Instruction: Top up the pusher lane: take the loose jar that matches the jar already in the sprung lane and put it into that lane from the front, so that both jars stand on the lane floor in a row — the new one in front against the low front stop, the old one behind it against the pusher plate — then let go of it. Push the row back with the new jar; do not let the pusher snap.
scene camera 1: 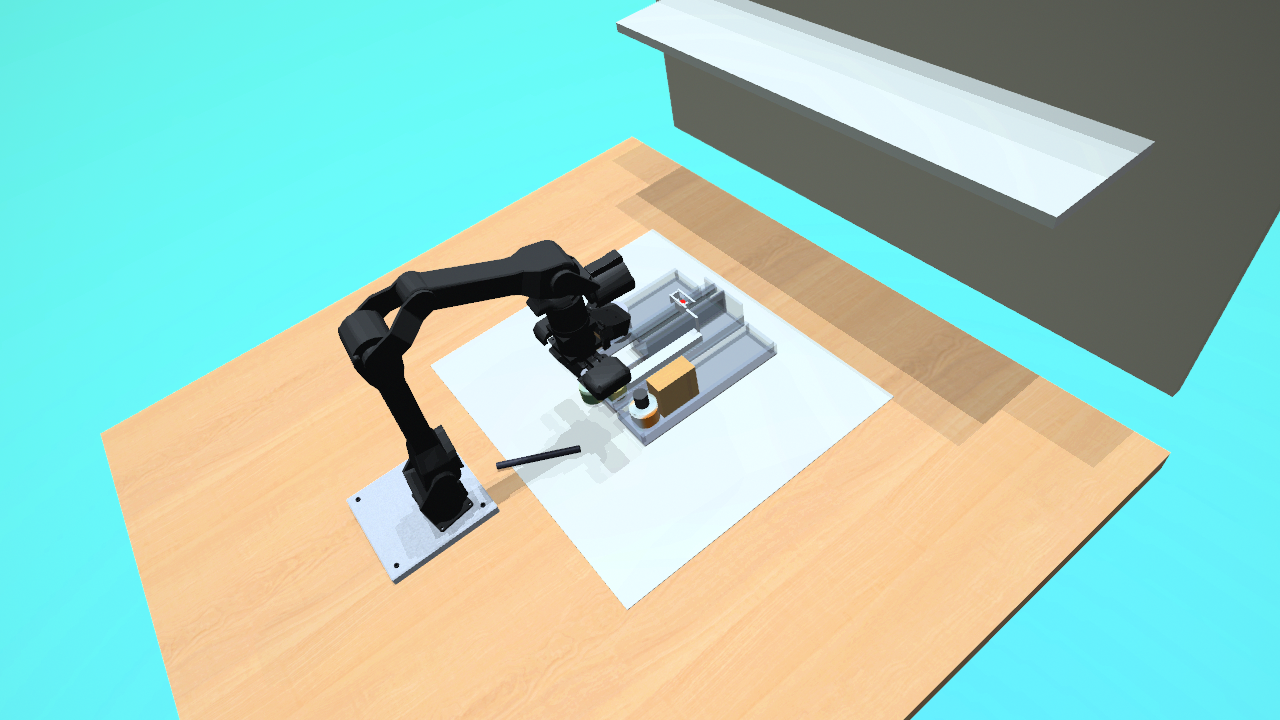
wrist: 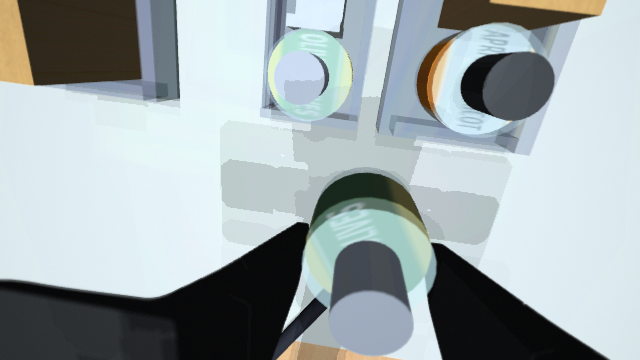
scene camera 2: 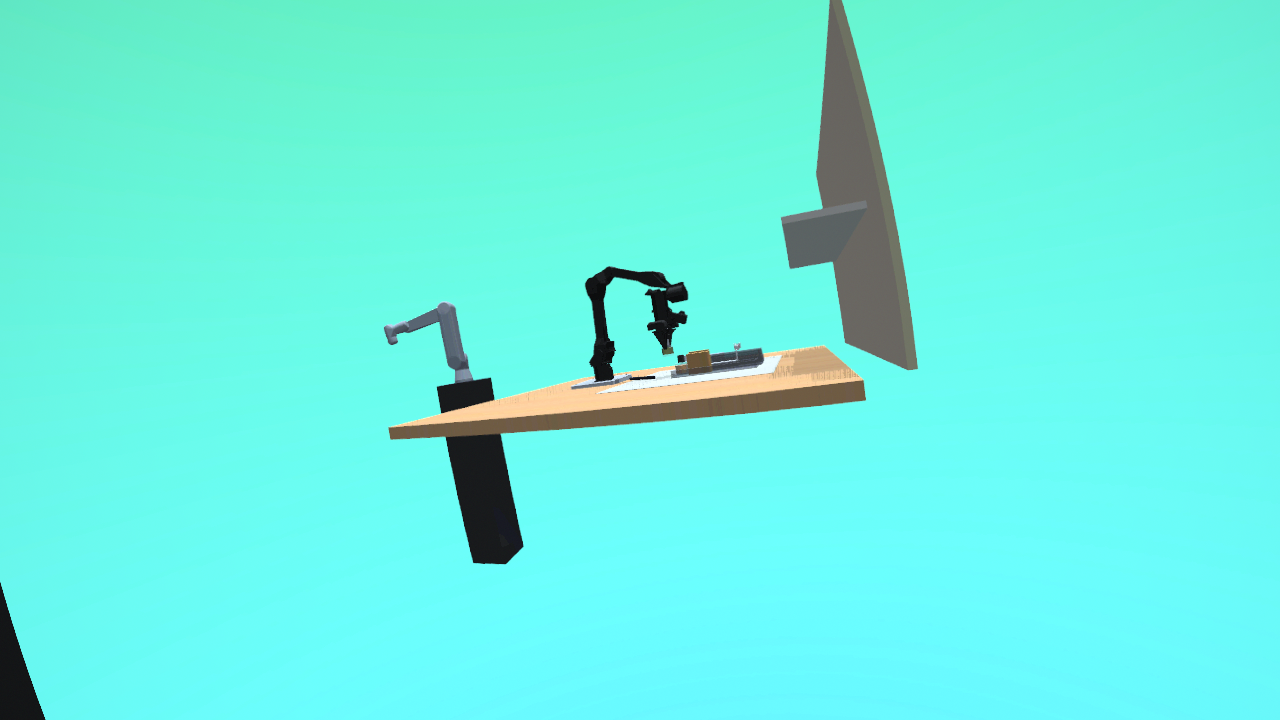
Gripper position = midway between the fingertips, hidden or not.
In view: my gripper [scene camera 1: 592, 387], a brown box [scene camera 1: 674, 385], a brown box [wrist: 49, 49] and a shelf [scene camera 1: 1045, 163].
My gripper is seen too in the wrist view [wrist: 366, 244] and in scene camera 2 [scene camera 2: 667, 349]. The shelf also shows in scene camera 2 [scene camera 2: 815, 237].
